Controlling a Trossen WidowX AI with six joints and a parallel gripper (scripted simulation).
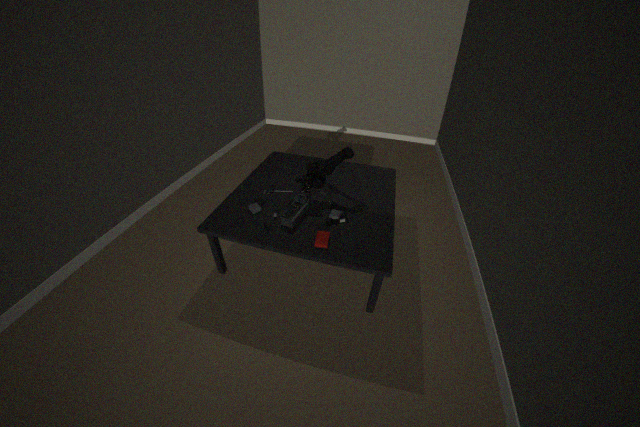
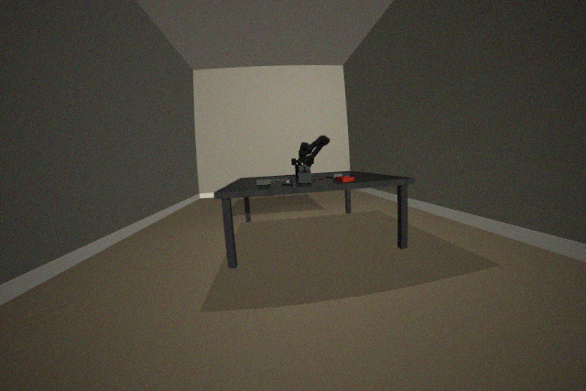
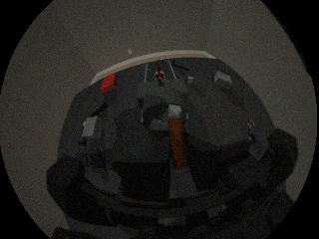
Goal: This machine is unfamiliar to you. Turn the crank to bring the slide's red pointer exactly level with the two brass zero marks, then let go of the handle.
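The red pointer lies 14 cm ahead of my gripper tip, 3 cm to the right of it and 1 cm below it. From my gripper tip the other things lie so: crank handle: 2 cm behind, 3 cm above.
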